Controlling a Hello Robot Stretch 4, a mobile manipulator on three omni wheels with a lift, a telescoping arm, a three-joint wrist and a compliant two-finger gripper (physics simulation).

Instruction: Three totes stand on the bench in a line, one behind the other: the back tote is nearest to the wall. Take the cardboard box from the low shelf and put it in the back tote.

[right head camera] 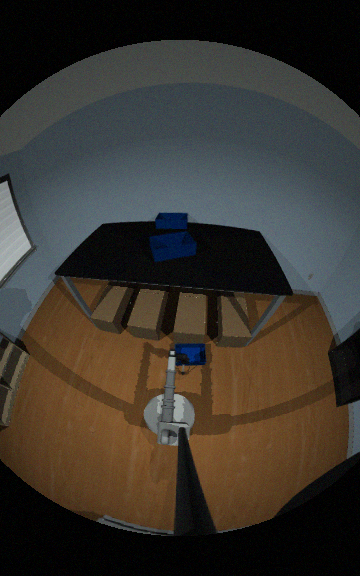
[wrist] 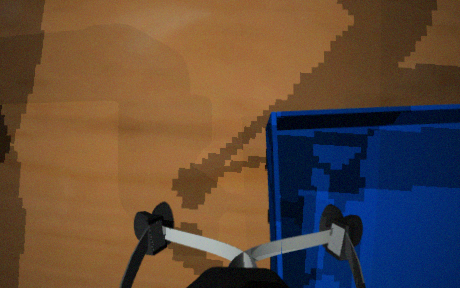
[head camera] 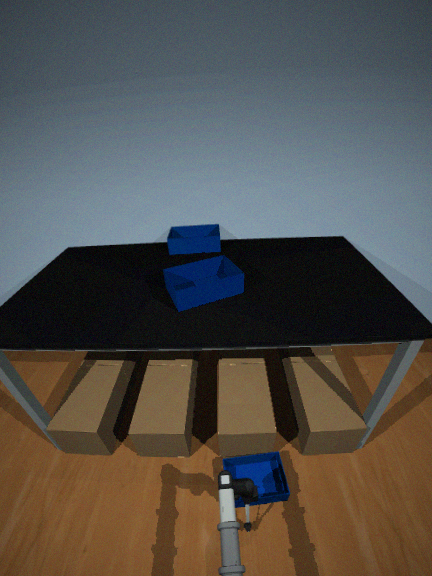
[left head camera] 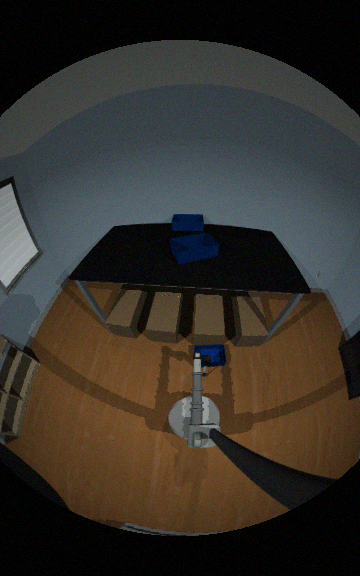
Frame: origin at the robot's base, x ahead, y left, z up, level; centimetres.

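Seen in the pictures: gripper, fingertip midpoint: [wrist: 246, 221] [head camera: 245, 509] [left head camera: 203, 367].
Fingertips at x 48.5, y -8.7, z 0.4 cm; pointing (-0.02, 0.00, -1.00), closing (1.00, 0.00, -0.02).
Note:
A point is followed by its place in that frame.
The back tote [head camera: 194, 243] {x 147.5, y 8.0, z 94.8 cm} [left head camera: 188, 223] {x 147.5, y 7.1, z 95.5 cm} [right head camera: 171, 221] {x 147.5, y 7.3, z 96.0 cm} is blue and stands at the bench's rear edge near the wall. A second blue tote [head camera: 212, 295] {x 98.4, y -0.1, z 91.9 cm} [left head camera: 196, 253] {x 97.7, y 1.8, z 94.2 cm} [right head camera: 175, 251] {x 98.4, y -0.1, z 94.0 cm} stands turned at an angle in front of it. A third blue tote [head camera: 265, 477] {x 62.9, y -21.3, z -2.5 cm} [left head camera: 218, 355] {x 62.2, y -25.4, z -2.4 cm} [right head camera: 198, 354] {x 62.5, y -24.5, z -2.5 cm} [wrist: 425, 230] {x 65.7, y -10.2, z -2.5 cm} shows low in front of the bench, apparently on the floor. My gripper [wrist: 246, 221] {x 48.5, y -8.7, z 0.4 cm} is open with nothing between its fingers. In the wrist view one finger overlaps this tote's inside, the other the floor outside it. I cannot pick out the task's cardboard box.
The black-topped bench [head camera: 310, 290] {x 101.8, y -43.4, z 88.6 cm} [left head camera: 255, 260] {x 100.0, y -43.4, z 88.6 cm} [right head camera: 240, 260] {x 99.7, y -47.7, z 88.6 cm} stands against the wall, on grey legs. Several long brown boxes [head camera: 246, 395] {x 95.9, y -15.3, z 24.2 cm} [left head camera: 209, 315] {x 95.1, y -14.3, z 24.2 cm} [right head camera: 190, 315] {x 93.5, y -14.1, z 24.2 cm} lie in a row below it. A wooden shelf unit [left head camera: 29, 387] {x -21.8, y 201.3, z -0.1 cm} [right head camera: 18, 382] {x -27.9, y 201.6, z -1.3 cm} stands at the far left. A dark object [left head camera: 352, 362] {x 12.6, y -220.8, z 7.2 cm} [right head camera: 347, 370] {x 6.2, y -232.4, z 8.2 cm} is at the right.

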